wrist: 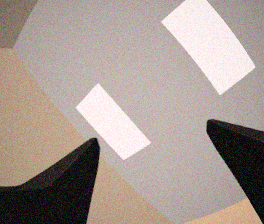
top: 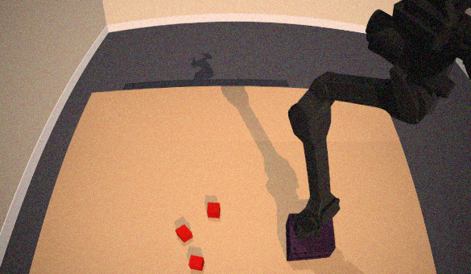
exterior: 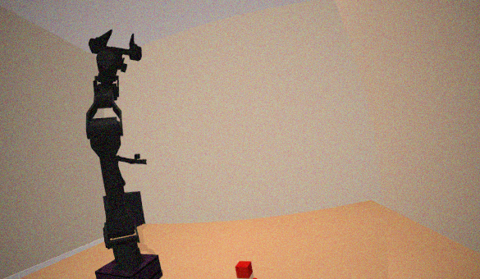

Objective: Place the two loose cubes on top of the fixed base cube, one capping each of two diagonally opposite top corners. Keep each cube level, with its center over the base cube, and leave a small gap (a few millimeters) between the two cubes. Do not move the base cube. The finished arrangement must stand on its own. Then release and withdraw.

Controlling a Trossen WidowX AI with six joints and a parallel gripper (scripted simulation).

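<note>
The red cube lies 29 cm ahead of my gripper tip, 22 cm to the right of it and 81 cm below it.
</note>
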